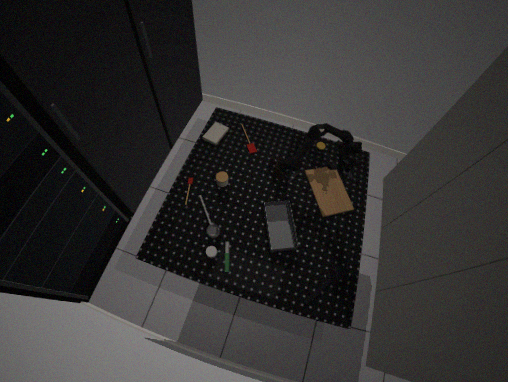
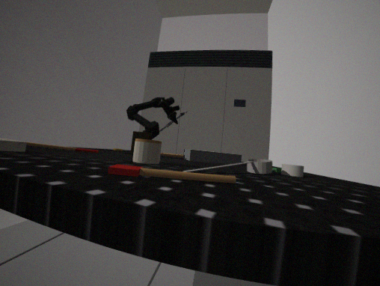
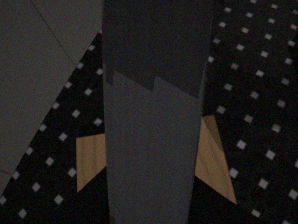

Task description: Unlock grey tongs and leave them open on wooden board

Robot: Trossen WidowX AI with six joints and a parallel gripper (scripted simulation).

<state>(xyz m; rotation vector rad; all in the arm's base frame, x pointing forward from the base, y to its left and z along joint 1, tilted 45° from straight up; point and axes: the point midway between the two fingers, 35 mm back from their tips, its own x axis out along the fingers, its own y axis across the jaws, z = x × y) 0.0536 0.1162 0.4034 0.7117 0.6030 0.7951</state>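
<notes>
Right now my gripper tip is 20 mm to the left of the yellow lock piece, 20 mm below it and 20 mm past it. From my gripper tip the other things lie so: wooden board (260 mm below, 60 mm behind, 20 mm to the right); yellow disc (430 mm behind, 260 mm below, 140 mm to the right); grey roasting tin (310 mm ahead, 280 mm to the right, 240 mm below).
</notes>
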